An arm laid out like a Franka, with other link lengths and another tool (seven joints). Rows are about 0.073 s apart.
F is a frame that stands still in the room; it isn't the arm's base.
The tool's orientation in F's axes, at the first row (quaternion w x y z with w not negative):
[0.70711, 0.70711, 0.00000, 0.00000]
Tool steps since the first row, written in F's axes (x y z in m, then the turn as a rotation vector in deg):
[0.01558, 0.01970, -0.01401, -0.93, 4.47, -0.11]
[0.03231, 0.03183, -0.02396, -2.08, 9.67, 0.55]
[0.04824, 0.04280, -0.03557, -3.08, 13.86, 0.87]
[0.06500, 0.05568, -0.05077, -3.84, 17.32, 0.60]
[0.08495, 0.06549, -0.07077, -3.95, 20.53, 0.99]
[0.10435, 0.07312, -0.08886, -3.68, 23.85, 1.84]
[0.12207, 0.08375, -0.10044, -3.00, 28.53, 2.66]
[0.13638, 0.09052, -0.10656, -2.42, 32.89, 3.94]
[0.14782, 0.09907, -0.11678, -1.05, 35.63, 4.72]
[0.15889, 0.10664, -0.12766, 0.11, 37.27, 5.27]
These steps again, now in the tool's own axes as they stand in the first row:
[0.01558, -0.01401, -0.01970, -0.93, -0.11, -4.47]
[0.03231, -0.02396, -0.03183, -2.08, 0.55, -9.67]
[0.04824, -0.03557, -0.04280, -3.08, 0.87, -13.86]
[0.06500, -0.05077, -0.05568, -3.84, 0.60, -17.32]
[0.08495, -0.07077, -0.06549, -3.95, 0.99, -20.53]
[0.10435, -0.08886, -0.07312, -3.68, 1.84, -23.85]
[0.12207, -0.10044, -0.08375, -3.00, 2.66, -28.53]
[0.13638, -0.10656, -0.09052, -2.42, 3.94, -32.89]
[0.14782, -0.11678, -0.09907, -1.05, 4.72, -35.63]
[0.15889, -0.12766, -0.10664, 0.11, 5.27, -37.27]

